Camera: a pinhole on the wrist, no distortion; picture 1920 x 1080 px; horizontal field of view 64.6 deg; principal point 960.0 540.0 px. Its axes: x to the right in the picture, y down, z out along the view. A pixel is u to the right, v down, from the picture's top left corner.
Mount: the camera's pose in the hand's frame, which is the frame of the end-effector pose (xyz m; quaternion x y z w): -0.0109 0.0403 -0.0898 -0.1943 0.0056 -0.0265 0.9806
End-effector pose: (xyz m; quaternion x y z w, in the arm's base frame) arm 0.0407 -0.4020 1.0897 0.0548 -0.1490 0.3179 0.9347
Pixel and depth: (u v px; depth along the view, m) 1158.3 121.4 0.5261
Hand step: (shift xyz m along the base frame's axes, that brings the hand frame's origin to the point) -0.1266 0.0281 0.4491
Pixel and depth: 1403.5 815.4 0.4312
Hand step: -0.1364 0.2326 0.3070
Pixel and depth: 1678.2 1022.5 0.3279
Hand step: -0.0791 0.2563 0.2156
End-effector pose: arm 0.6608 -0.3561 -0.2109 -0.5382 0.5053 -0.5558 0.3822
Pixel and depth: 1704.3 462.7 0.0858
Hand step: -0.0208 -0.0435 -0.0571
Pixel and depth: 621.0 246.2 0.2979
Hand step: 0.2015 0.0198 -0.1357
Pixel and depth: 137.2 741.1 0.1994
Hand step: 0.0803 0.0681 -0.1741
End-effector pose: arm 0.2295 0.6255 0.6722 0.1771 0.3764 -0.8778 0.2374
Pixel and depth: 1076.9 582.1 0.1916
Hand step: 0.0465 -0.1367 -0.0159
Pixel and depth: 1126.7 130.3 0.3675
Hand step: -0.0170 -0.2757 0.1224
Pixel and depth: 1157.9 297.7 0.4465
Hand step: -0.0123 -0.3612 0.1213
